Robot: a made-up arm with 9 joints.
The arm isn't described. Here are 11 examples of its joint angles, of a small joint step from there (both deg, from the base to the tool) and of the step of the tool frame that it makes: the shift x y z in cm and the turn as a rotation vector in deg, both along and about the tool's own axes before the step.
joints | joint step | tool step
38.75 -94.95 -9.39 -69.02 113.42 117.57 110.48 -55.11 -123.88 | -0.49 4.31 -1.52 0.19 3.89 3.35 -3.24 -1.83 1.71 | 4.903 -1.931 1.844 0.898 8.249 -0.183
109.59 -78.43 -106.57 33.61 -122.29 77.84 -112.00 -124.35 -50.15 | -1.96 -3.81 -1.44 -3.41 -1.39 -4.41 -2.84 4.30 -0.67 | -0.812 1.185 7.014 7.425 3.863 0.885
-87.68 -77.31 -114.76 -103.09 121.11 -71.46 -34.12 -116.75 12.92 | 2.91 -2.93 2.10 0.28 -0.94 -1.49 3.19 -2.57 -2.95 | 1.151 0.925 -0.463 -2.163 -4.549 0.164
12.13 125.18 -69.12 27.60 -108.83 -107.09 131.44 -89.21 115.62 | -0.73 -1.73 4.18 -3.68 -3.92 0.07 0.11 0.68 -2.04 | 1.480 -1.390 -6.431 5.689 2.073 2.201
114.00 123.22 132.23 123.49 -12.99 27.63 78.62 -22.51 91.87 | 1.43 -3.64 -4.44 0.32 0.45 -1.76 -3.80 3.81 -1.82 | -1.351 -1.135 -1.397 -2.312 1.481 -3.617
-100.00 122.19 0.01 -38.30 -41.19 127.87 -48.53 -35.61 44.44 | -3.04 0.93 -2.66 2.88 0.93 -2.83 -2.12 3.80 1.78 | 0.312 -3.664 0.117 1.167 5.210 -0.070
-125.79 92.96 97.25 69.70 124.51 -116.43 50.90 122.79 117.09 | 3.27 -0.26 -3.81 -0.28 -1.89 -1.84 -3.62 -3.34 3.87 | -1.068 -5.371 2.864 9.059 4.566 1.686
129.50 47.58 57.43 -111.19 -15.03 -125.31 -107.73 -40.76 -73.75 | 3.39 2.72 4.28 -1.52 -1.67 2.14 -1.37 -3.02 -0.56 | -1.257 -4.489 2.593 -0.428 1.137 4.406
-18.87 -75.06 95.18 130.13 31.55 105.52 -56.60 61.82 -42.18 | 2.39 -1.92 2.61 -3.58 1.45 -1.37 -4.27 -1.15 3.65 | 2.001 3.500 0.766 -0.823 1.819 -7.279
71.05 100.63 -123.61 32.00 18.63 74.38 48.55 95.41 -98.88 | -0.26 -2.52 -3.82 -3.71 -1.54 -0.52 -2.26 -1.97 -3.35 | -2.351 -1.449 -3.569 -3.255 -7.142 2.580
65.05 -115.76 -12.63 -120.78 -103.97 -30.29 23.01 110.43 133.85 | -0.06 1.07 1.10 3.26 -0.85 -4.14 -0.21 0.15 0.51 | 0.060 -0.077 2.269 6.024 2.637 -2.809
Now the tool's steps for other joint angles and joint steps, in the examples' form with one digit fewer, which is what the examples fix.
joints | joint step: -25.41 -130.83 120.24 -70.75 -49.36 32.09 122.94 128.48 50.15 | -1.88 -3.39 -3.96 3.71 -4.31 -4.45 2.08 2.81 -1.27
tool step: -3.42 -5.65 0.73 10.34 -3.20 9.08
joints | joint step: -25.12 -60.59 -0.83 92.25 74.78 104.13 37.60 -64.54 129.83 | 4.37 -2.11 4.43 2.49 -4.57 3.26 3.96 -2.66 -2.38
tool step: 6.57 -2.85 -7.59 -4.30 4.49 -5.38
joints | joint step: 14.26 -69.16 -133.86 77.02 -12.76 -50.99 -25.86 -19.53 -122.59 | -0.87 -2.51 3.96 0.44 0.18 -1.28 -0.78 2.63 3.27
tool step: 0.54 0.92 -2.22 -1.94 0.21 -1.14
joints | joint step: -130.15 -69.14 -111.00 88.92 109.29 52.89 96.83 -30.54 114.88 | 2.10 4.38 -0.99 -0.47 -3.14 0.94 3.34 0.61 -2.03
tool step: -1.58 4.08 1.10 -2.71 -4.75 5.55
